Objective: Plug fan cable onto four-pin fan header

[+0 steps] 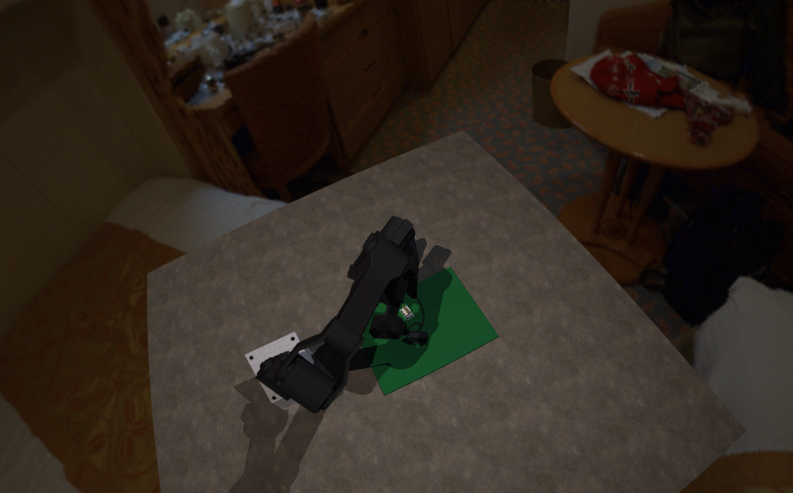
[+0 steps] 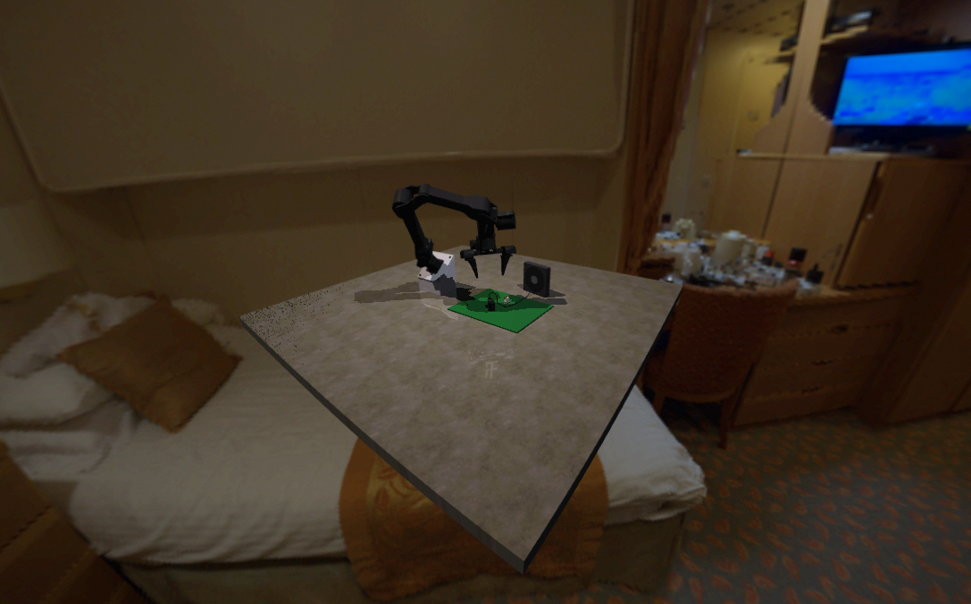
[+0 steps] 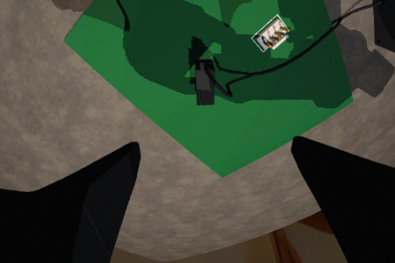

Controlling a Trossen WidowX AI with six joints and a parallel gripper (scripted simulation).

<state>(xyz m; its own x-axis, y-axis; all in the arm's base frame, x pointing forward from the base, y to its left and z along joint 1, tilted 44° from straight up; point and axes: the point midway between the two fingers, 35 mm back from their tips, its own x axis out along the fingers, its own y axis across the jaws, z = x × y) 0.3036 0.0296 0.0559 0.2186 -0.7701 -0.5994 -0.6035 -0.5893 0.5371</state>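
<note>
Now: gripper tip 10 mm short of the black plug, 10 mm to the left of it and 100 mm above it. Round my gripper tip: white four-pin header (10 mm ahead, 80 mm to the left, 120 mm below); then black fan (50 mm ahead, 220 mm to the left, 60 mm below); then green board (20 mm ahead, 30 mm to the left, 140 mm below).
</note>
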